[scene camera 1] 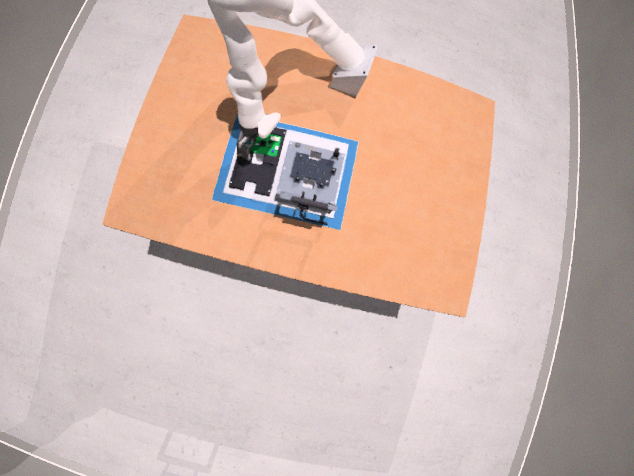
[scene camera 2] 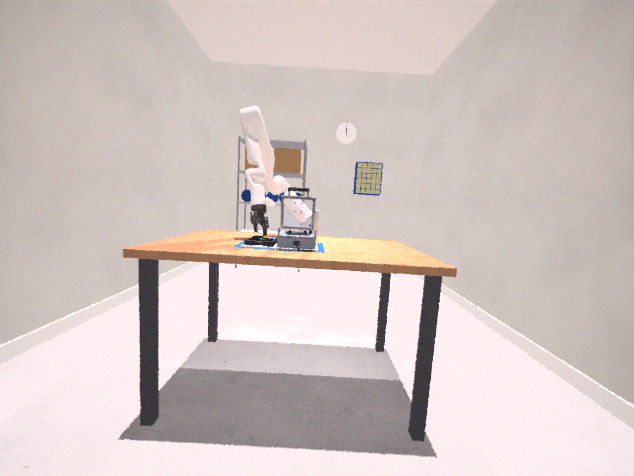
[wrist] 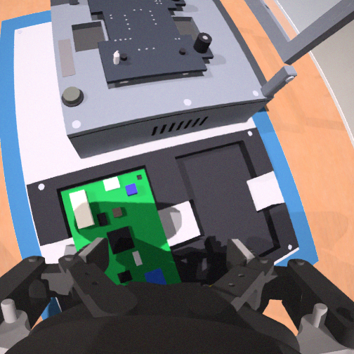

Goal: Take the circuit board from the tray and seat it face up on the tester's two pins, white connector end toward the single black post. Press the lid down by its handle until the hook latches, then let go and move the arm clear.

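Where they show: gripper, between the fingertips: [scene camera 1: 255, 148] [scene camera 2: 261, 234]; arm's base, origin of its link: [scene camera 1: 351, 60].
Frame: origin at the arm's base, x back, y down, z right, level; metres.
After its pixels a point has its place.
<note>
The green circuit board [wrist: 145, 215] [scene camera 1: 271, 149] @[z 0.131, x -0.368, y 0.097 m] lies face up in one pocket of the black tray [wrist: 162, 175] [scene camera 1: 250, 176] @[z 0.160, x -0.472, y 0.098 m]. Its white connector [wrist: 81, 209] is at the left in the wrist view. My gripper [wrist: 167, 252] [scene camera 2: 261, 232] @[z 0.177, x -0.388, y 0.071 m] is open and empty above the tray, its fingers spread over the board's near part and the tray beside it. The near end of the board is hidden. The grey tester [wrist: 150, 112] [scene camera 2: 297, 240] @[z -0.027, x -0.503, y 0.074 m] stands beside the tray, with one white pin [wrist: 116, 57] and a black post [wrist: 202, 42] showing. Its lid [scene camera 2: 298, 196] @[z -0.028, x -0.539, y -0.122 m] [scene camera 1: 307, 201] @[z -0.022, x -0.543, y -0.160 m] stands open and upright, handle [scene camera 2: 298, 189] @[z -0.028, x -0.550, y -0.151 m] on top.
The tray and tester stand on a blue-edged white mat [wrist: 7, 100] [scene camera 1: 349, 179] @[z -0.132, x -0.367, y 0.114 m] on the wooden table [scene camera 1: 409, 204] @[z -0.344, x -0.368, y 0.116 m] [scene camera 2: 358, 253] @[z -0.305, x -0.478, y 0.116 m]. The tray's other pocket [wrist: 220, 185] is beside the board. The raised lid frame and its hinge arm [wrist: 279, 82] stand up at the tester's side.
</note>
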